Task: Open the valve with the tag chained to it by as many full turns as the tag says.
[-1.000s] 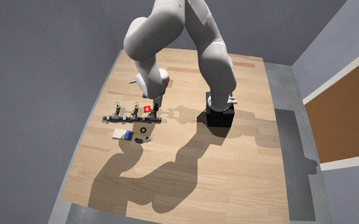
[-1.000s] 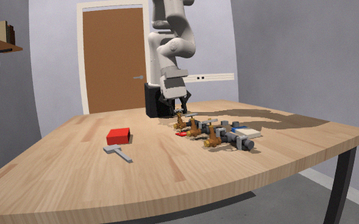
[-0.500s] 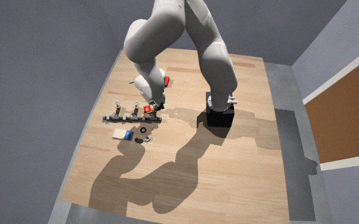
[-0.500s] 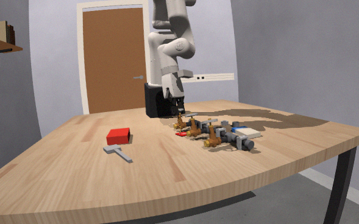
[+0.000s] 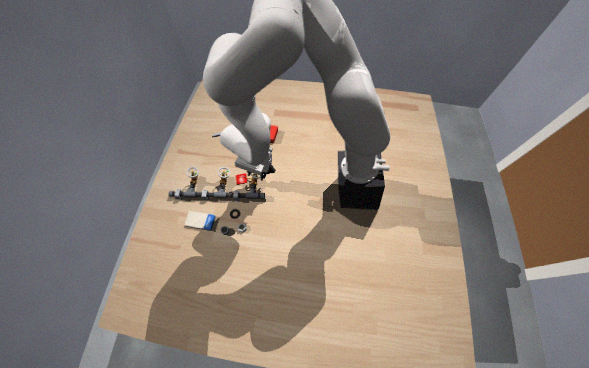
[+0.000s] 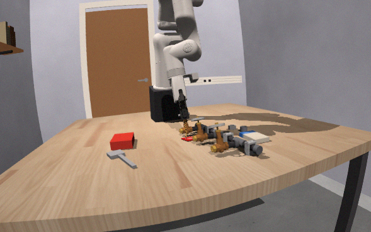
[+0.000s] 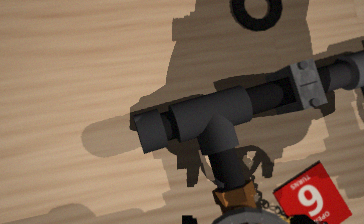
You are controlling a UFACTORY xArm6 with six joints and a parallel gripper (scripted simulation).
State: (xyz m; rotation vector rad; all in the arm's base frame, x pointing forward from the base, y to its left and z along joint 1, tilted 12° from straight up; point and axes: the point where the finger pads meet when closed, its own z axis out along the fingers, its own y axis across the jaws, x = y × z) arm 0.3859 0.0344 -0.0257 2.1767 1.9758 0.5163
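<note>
My hand is 80 mm short of the red tag, 80 mm above it and 10 mm to the left of it. Also, from my hand: grey hammer-like tool: 240 mm to the right, 210 mm ahead, 80 mm below; grey box: 210 mm to the left, 190 mm ahead, 70 mm below; red box: 250 mm to the right, 70 mm below, 50 mm ahead.
</note>
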